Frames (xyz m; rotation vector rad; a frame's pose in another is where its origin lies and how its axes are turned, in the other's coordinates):
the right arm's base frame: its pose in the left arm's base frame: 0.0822 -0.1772 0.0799 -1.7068 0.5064 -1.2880
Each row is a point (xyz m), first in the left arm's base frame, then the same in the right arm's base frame.
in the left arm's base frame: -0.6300 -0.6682 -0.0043
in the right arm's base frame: 0.0634 0.1817 -0.8476
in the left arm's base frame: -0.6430 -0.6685 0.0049
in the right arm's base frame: 0.0638 0.1716 -0.8599
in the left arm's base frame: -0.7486 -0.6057 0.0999
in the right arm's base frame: 0.0279 0.0398 -0.9337
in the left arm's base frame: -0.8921 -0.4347 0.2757
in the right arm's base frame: -0.0609 -0.2218 -1.0005
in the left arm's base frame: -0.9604 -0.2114 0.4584
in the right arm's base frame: -0.1578 -0.5010 -0.9775
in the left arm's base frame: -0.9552 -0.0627 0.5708
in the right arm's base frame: -0.2085 -0.6695 -0.9157
